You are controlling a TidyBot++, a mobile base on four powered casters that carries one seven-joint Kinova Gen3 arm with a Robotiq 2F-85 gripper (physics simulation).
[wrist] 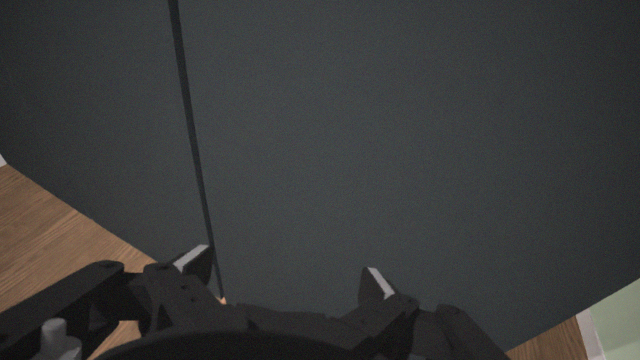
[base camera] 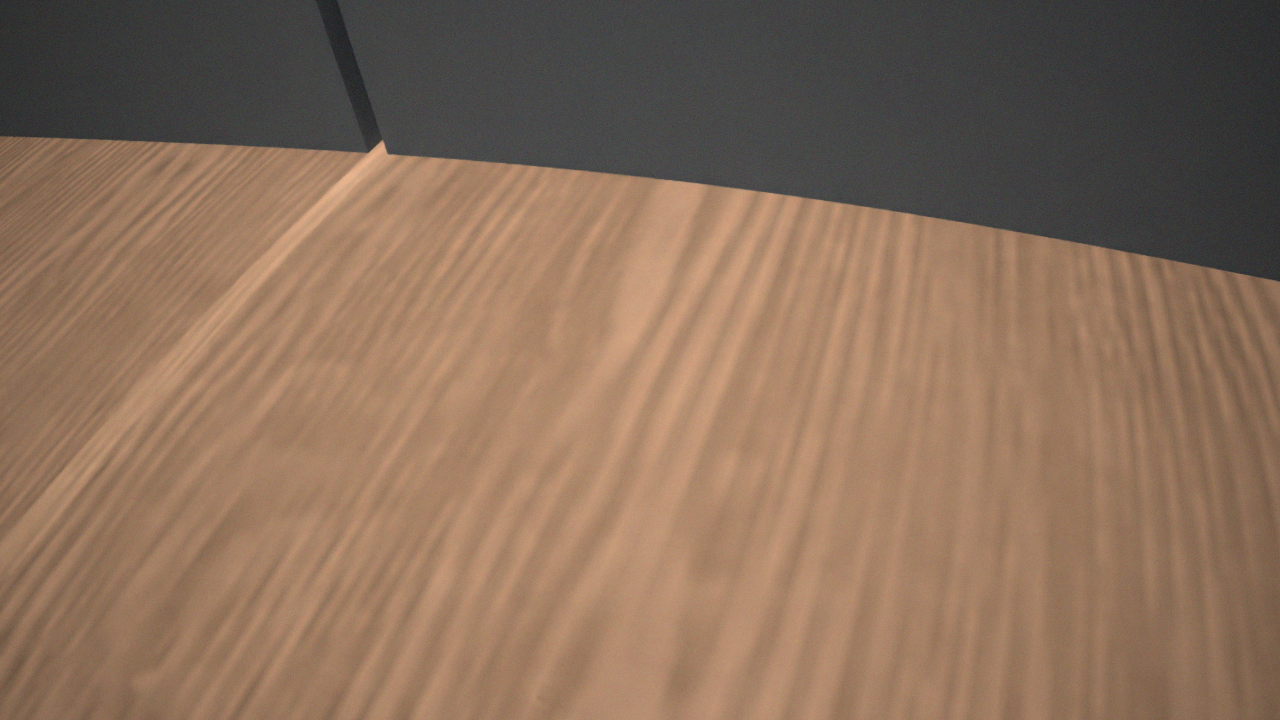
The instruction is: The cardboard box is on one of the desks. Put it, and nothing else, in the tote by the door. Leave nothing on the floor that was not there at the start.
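Frame: origin at the arm's base, x ahead, y left, z up, level; metres.
Seen in the pictures: gripper, fingertip midpoint: (wrist: 287, 273).
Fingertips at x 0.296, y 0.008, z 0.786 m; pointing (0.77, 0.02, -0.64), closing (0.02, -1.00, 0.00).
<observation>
A point is followed by its place in that frame.
My gripper (wrist: 287, 273) {x 0.296, y 0.008, z 0.786 m} is open, with its two fingertips wide apart at the bottom of the wrist view and no object between them. Behind it stand large dark grey upright panels. The cardboard box, the desk tops and the tote do not show in either view.
A dark grey panel (base camera: 760, 89) {x 0.629, y -0.059, z -0.305 m} (wrist: 400, 150) {x 0.600, y -0.141, z 0.694 m} stands across the way ahead, with a narrow gap between it and another dark panel (base camera: 161, 71) {x 0.851, y 0.573, z -0.300 m} (wrist: 90, 100) {x 0.893, y 0.691, z 0.506 m} on the left. Wood floor (base camera: 626, 447) {x 0.381, y 0.043, z -0.397 m} (wrist: 45, 220) {x 1.008, y 1.438, z -0.396 m} runs up to them. A pale green wall (wrist: 620, 315) {x 0.805, y -1.718, z -0.145 m} with a white baseboard (wrist: 591, 335) {x 0.772, y -1.693, z -0.335 m} shows at lower right.
</observation>
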